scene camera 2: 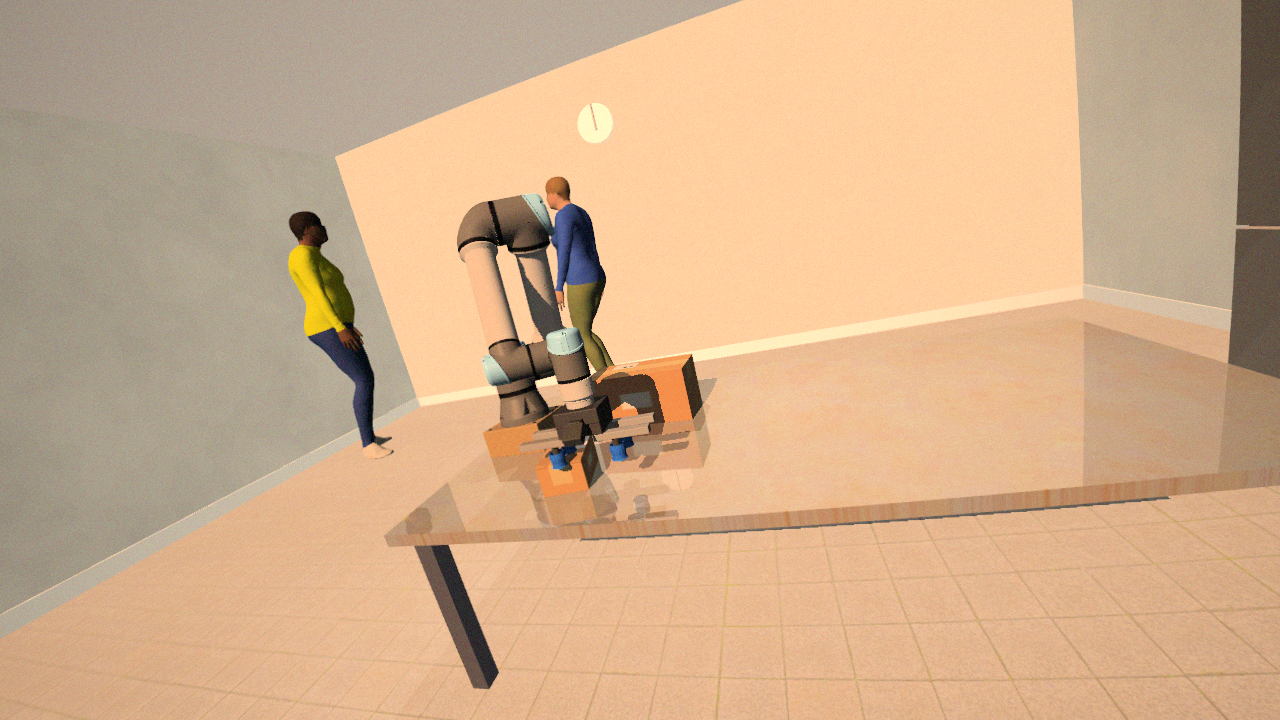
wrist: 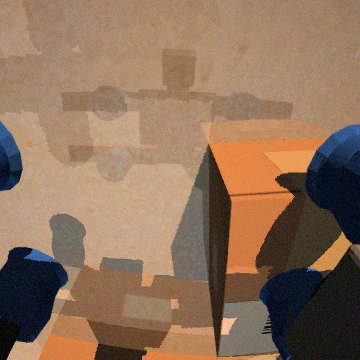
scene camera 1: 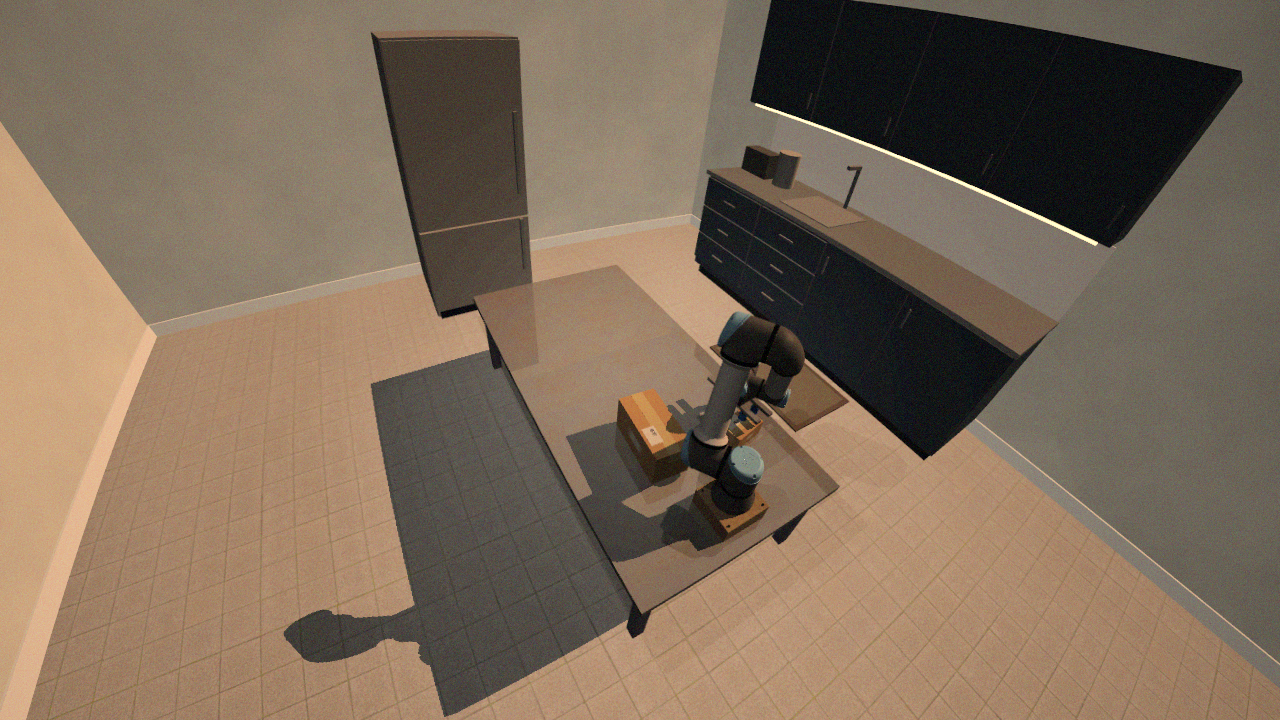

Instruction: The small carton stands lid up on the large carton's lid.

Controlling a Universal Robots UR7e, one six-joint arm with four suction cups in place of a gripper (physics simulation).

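Seen in the pictures: hand, tool point: (scene camera 2: 593, 455) (wrist: 160, 232); arm's base, link origin: (scene camera 2: 525, 418) (scene camera 1: 732, 495).
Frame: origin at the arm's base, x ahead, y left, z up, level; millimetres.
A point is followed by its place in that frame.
The small orange-brown carton (scene camera 1: 743, 435) {y -226, x 177, z -5 mm} (scene camera 2: 562, 481) {y -346, x 238, z -48 mm} (wrist: 70, 348) stands upright on the table, in front of the arm in scene camera 2. My gripper (scene camera 1: 750, 411) {y -319, x 318, z -7 mm} (scene camera 2: 590, 447) {y -319, x 318, z -7 mm} is low over it; the cups on one side meet its lid, and the other blue cups hang over the table. The suction looks attached, though the cups hide the contact. The large carton (scene camera 1: 640, 429) {y 154, x 359, z 74 mm} (scene camera 2: 677, 401) {y -6, x 475, z -20 mm} (wrist: 255, 225) stands apart from the small one, its taped lid up with a white label. The arm's shadow falls across it. In the wrist view, part of the small carton's side shows.
The table (scene camera 1: 572, 326) {y 3, x 1190, z -80 mm} (scene camera 2: 895, 429) {y -241, x 969, z -80 mm} carries both cartons and the arm's wooden base (scene camera 1: 725, 519) {y 80, x -56, z -7 mm} (scene camera 2: 510, 438) {y -85, x -19, z -26 mm}. A person in yellow (scene camera 2: 322, 291) and one in blue (scene camera 2: 577, 246) stand behind the arm in scene camera 2. A fridge (scene camera 1: 460, 134) and kitchen counter (scene camera 1: 913, 268) stand beyond the table.
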